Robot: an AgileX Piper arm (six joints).
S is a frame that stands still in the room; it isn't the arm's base.
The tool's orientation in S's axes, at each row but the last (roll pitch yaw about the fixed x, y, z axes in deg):
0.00, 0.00, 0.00
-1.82, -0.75, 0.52
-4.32, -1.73, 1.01
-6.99, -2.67, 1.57
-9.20, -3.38, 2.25
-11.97, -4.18, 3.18
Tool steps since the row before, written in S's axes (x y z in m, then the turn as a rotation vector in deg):
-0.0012, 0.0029, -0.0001, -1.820, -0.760, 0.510
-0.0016, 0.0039, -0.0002, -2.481, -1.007, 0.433
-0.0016, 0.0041, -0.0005, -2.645, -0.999, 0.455
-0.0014, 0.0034, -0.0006, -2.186, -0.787, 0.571
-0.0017, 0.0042, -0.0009, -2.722, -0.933, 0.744
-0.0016, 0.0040, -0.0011, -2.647, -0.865, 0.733
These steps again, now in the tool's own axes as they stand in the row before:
-0.0012, 0.0029, -0.0001, -1.820, -0.760, 0.510
-0.0016, 0.0039, -0.0001, -2.484, -0.999, 0.434
-0.0015, 0.0042, -0.0001, -2.647, -0.990, 0.462
-0.0013, 0.0035, -0.0001, -2.178, -0.803, 0.580
-0.0016, 0.0043, -0.0001, -2.708, -0.960, 0.762
-0.0015, 0.0042, -0.0001, -2.630, -0.894, 0.758

